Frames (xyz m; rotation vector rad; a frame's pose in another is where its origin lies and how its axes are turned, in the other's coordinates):
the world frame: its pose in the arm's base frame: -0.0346 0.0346 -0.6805 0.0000 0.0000 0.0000
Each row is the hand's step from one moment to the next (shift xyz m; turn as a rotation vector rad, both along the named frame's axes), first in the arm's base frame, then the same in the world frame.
Working: the arm's base frame: its pose in the world frame: 0.0346 -0.0346 0.6805 0.0000 0.0000 0.0000

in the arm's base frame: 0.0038 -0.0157 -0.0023 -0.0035 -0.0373 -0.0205
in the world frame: 0.0038 -0.0157 -0.0023 -0.0035 -0.0373 -0.0205
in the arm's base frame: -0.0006 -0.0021 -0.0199 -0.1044 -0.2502 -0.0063
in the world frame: -0.0006 -0.0021 -0.0199 -0.1044 -0.2502 -0.0063
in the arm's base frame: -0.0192 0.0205 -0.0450 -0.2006 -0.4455 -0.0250
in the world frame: -0.0192 0.0205 -0.0450 -0.2006 -0.4455 -0.0250
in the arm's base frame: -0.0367 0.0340 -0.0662 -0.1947 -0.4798 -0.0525
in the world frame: -0.0367 0.0340 -0.0662 -0.1947 -0.4798 -0.0525
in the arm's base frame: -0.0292 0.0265 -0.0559 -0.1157 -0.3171 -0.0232
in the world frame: -0.0292 0.0265 -0.0559 -0.1157 -0.3171 -0.0232
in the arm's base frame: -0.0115 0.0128 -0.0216 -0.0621 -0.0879 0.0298
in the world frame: -0.0115 0.0128 -0.0216 -0.0621 -0.0879 0.0298
